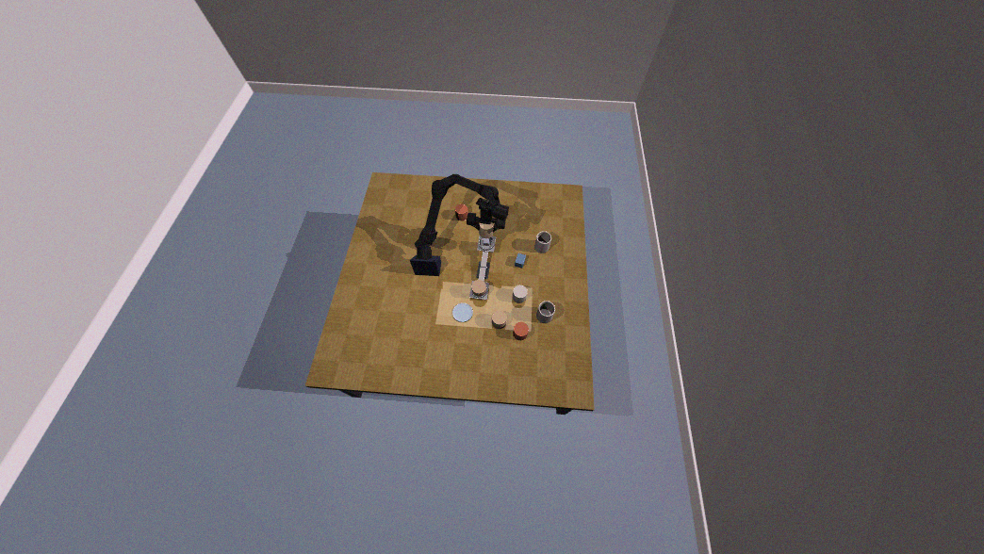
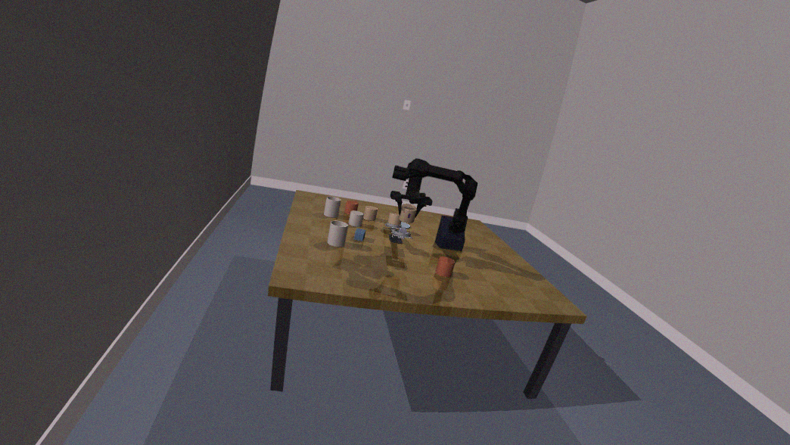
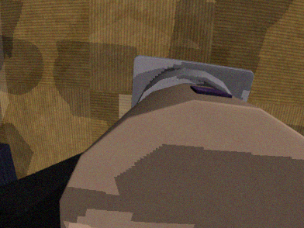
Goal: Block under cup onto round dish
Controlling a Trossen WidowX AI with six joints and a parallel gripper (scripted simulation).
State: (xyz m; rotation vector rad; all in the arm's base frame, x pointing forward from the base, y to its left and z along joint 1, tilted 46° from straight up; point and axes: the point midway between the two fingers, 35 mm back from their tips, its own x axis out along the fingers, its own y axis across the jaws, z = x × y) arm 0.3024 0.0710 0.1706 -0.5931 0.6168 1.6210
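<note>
My gripper tip is 2 cm to the right of the tan cup and 1 cm below it. Round my gripper tip: blue block: 19 cm ahead, 6 cm to the right, 15 cm below; grey block: 1 cm to the right, 8 cm below; small balance: 1 cm ahead, 14 cm to the right, 13 cm below.
</note>
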